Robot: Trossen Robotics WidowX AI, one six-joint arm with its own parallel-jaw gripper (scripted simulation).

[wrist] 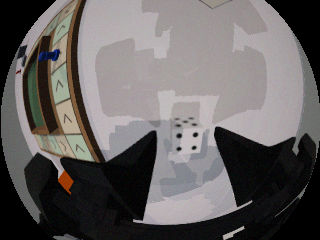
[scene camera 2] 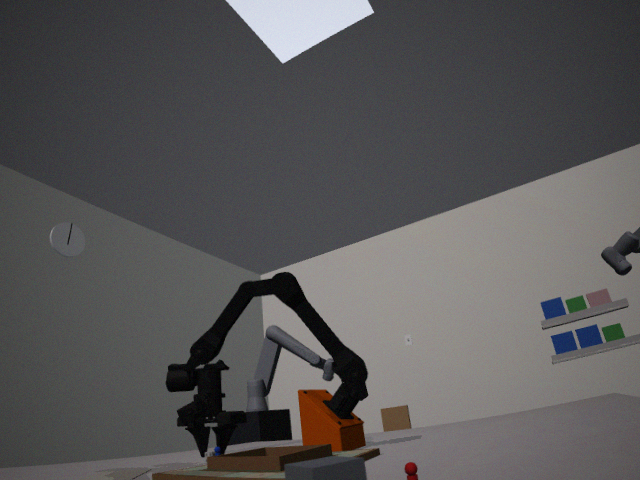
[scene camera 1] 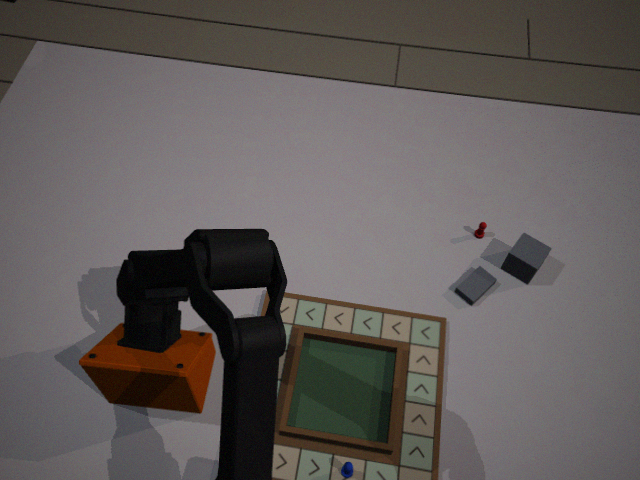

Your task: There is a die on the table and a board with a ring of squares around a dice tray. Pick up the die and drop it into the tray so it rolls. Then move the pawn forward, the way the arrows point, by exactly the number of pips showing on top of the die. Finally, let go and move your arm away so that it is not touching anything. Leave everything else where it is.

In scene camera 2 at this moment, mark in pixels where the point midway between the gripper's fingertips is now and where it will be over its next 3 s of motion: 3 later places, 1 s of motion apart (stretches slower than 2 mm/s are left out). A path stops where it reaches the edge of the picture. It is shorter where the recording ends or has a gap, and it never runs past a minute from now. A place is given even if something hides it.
My gripper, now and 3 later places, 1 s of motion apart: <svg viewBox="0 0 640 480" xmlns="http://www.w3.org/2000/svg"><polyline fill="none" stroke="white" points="211,457 207,433 209,403 234,409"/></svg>
